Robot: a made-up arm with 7 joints. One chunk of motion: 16 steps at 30 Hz.
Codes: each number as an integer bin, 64 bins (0 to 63) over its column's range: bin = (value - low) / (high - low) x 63, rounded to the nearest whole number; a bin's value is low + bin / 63 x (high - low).
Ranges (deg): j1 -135..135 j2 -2.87..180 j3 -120.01..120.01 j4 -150..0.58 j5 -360.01..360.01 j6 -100.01..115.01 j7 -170.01..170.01
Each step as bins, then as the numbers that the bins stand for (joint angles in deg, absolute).
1 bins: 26 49 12 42 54 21 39
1 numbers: -23.57 139.36 -74.29 -49.61 257.15 -28.34 40.48
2 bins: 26 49 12 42 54 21 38
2 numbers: -23.57 139.36 -74.29 -49.61 257.15 -28.34 35.08
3 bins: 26 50 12 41 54 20 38
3 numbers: -23.57 142.26 -74.29 -52.00 257.15 -31.75 35.08
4 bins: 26 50 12 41 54 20 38
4 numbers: -23.57 142.26 -74.29 -52.00 257.15 -31.75 35.08
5 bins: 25 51 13 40 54 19 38
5 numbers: -27.86 145.17 -70.48 -54.39 257.15 -35.16 35.08
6 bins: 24 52 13 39 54 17 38
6 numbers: -32.14 148.07 -70.48 -56.78 257.15 -41.99 35.08
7 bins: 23 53 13 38 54 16 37
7 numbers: -36.43 150.97 -70.48 -59.17 257.15 -45.40 29.68
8 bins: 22 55 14 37 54 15 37
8 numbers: -40.71 156.78 -66.67 -61.56 257.15 -48.81 29.68
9 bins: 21 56 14 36 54 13 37
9 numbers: -45.00 159.68 -66.67 -63.95 257.15 -55.64 29.68
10 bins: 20 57 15 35 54 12 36
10 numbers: -49.29 162.58 -62.86 -66.34 257.15 -59.05 24.29
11 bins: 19 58 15 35 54 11 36
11 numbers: -53.57 165.49 -62.86 -66.34 257.15 -62.47 24.29
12 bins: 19 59 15 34 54 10 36
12 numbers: -53.57 168.39 -62.86 -68.73 257.15 -65.88 24.29
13 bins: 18 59 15 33 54 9 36
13 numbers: -57.86 168.39 -62.86 -71.12 257.15 -69.29 24.29
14 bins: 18 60 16 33 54 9 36
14 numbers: -57.86 171.29 -59.05 -71.12 257.15 -69.29 24.29
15 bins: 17 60 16 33 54 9 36
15 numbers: -62.14 171.29 -59.05 -71.12 257.15 -69.29 24.29
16 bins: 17 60 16 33 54 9 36
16 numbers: -62.14 171.29 -59.05 -71.12 257.15 -69.29 24.29
